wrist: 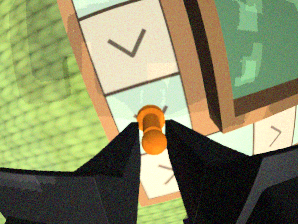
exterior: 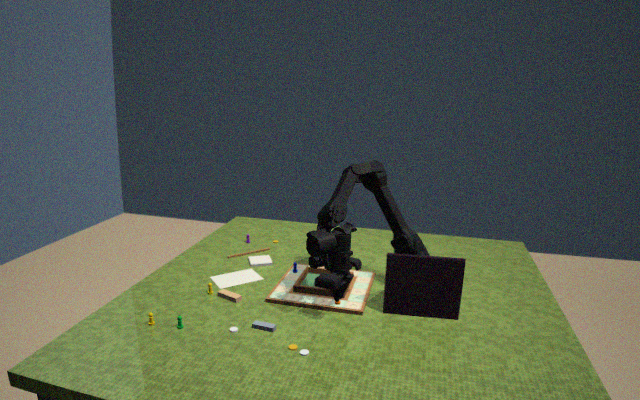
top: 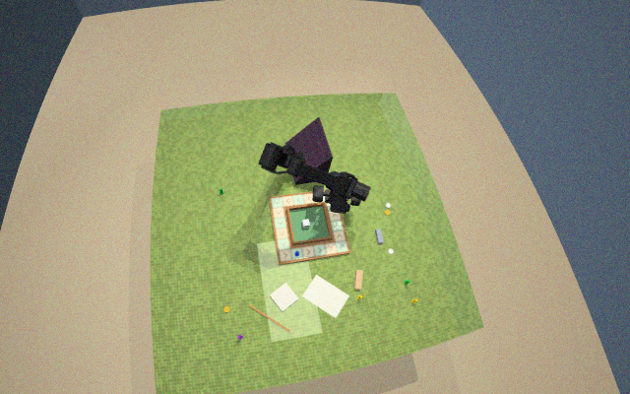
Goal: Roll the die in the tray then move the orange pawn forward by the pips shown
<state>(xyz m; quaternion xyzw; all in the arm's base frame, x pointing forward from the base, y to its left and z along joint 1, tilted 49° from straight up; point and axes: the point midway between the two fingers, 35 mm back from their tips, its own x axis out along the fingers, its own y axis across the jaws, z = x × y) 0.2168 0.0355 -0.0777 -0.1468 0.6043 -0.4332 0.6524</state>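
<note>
Right now my gripper tip is right at the orange pawn. From my gripper tip the other things lie so: white die: 5 cm ahead, 14 cm to the right; green tray: 5 cm ahead, 12 cm to the right, 2 cm below; grey block: 19 cm ahead, 14 cm to the left, 2 cm below.
</note>
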